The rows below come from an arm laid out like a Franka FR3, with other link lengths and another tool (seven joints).
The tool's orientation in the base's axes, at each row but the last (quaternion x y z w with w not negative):
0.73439 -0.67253 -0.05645 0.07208
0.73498 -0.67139 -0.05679 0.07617
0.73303 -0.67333 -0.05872 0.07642
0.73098 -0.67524 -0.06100 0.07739
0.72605 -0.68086 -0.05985 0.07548
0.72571 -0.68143 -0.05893 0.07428
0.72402 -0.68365 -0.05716 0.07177
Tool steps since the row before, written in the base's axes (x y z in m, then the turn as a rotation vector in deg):
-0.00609 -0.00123 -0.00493 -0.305 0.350 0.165
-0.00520 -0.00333 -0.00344 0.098 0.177 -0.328
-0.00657 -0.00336 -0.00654 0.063 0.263 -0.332
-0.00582 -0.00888 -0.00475 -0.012 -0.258 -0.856
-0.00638 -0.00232 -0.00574 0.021 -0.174 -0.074
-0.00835 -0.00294 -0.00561 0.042 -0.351 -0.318
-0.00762 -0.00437 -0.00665 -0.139 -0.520 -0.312
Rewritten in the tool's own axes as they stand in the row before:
0.00061 0.00517 0.00598 -0.373 0.299 -0.118
0.00277 0.00473 0.00446 -0.173 -0.173 0.298
0.00267 0.00545 0.00777 -0.262 -0.147 0.305
0.00831 0.00544 0.00606 0.243 -0.136 0.850
0.00180 0.00530 0.00691 0.174 -0.024 0.074
0.00231 0.00731 0.00715 0.348 -0.080 0.314
0.00381 0.00651 0.00803 0.506 0.108 0.345

